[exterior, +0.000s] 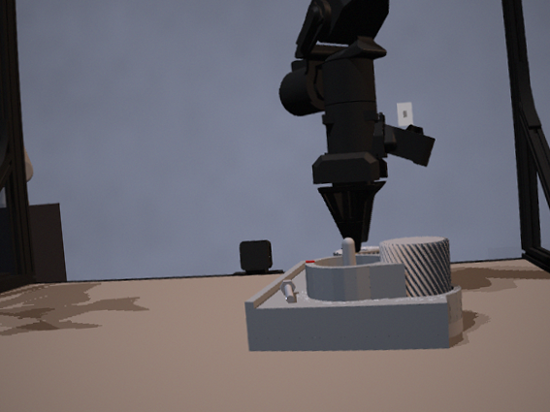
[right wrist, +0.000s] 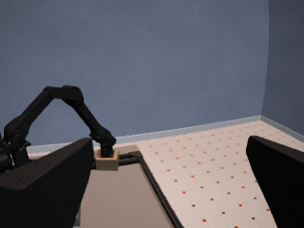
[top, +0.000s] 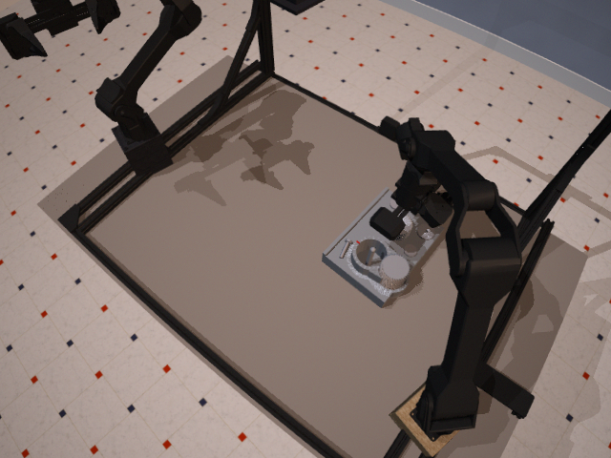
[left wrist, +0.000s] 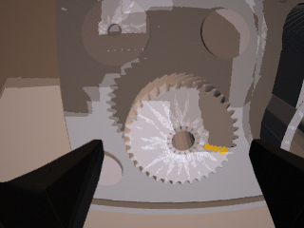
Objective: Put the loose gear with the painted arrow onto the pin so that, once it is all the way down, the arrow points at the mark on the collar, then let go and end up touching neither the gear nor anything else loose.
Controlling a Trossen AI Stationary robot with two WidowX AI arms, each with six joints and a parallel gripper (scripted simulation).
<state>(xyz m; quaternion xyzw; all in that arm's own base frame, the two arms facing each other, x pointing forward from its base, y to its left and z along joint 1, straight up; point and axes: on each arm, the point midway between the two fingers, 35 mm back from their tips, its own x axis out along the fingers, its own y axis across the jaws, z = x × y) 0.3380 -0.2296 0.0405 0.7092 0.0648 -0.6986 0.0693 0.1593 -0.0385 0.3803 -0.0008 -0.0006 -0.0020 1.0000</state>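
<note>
My left gripper is now 5 cm above the gear. From my left hand the other things lie so: red mark: 10 cm ahead, 3 cm to the right, 3 cm below; grey collar: 10 cm ahead, 5 cm below; pin: 10 cm ahead, 1 cm to the left, 6 cm below.
</note>
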